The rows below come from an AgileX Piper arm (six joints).
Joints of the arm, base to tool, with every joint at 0 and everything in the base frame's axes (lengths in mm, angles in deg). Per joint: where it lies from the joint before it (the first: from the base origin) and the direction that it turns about. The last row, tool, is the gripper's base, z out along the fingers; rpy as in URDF.
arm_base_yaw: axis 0 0 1 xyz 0 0 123
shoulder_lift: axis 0 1 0 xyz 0 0 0
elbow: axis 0 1 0 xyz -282.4 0 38.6
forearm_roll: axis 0.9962 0 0.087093 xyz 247.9 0 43.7
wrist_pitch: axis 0 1 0 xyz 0 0 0
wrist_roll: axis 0.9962 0 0.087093 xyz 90.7 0 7.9
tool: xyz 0 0 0 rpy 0 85.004 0
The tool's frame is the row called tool.
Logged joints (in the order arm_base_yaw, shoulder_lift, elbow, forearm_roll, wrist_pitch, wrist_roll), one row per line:
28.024 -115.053 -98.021 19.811 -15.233 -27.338
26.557 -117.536 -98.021 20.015 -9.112 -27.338
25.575 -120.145 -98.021 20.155 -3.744 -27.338
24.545 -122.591 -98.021 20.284 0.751 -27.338
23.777 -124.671 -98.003 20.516 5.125 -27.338
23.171 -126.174 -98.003 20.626 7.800 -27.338
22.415 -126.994 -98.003 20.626 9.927 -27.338
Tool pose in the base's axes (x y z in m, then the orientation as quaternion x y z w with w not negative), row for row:
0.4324 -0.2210 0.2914 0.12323 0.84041 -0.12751 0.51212
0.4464 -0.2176 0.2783 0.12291 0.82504 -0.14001 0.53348
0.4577 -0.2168 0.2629 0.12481 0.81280 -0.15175 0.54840
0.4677 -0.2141 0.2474 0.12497 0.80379 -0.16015 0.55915
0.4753 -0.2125 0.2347 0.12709 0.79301 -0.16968 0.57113
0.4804 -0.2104 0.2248 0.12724 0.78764 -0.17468 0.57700
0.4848 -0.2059 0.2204 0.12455 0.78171 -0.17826 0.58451
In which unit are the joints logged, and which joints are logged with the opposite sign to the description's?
The joints are logged in degrees. Opposite sign: arm_base_yaw, shoulder_lift, wrist_pitch.
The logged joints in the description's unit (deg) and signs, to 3 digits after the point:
-28.024 115.053 -98.021 19.811 15.233 -27.338
-26.557 117.536 -98.021 20.015 9.112 -27.338
-25.575 120.145 -98.021 20.155 3.744 -27.338
-24.545 122.591 -98.021 20.284 -0.751 -27.338
-23.777 124.671 -98.003 20.516 -5.125 -27.338
-23.171 126.174 -98.003 20.626 -7.800 -27.338
-22.415 126.994 -98.003 20.626 -9.927 -27.338

